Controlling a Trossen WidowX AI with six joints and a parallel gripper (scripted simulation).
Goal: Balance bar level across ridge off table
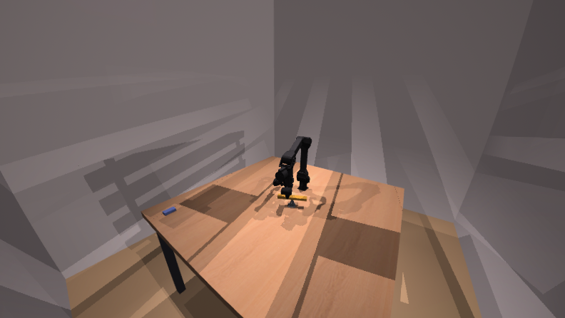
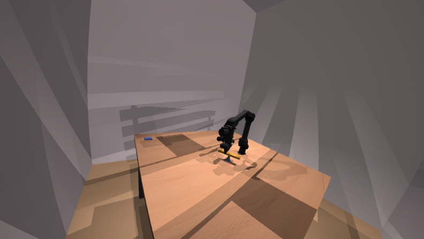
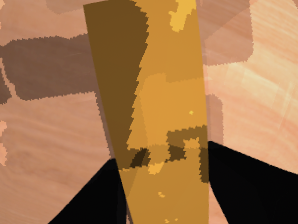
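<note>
My gripper tip is now 10 mm past the yellow bar and 30 mm to the right of it. From my gripper tip the other things lie so: small blue block: 490 mm ahead, 530 mm to the right, 50 mm below.
</note>
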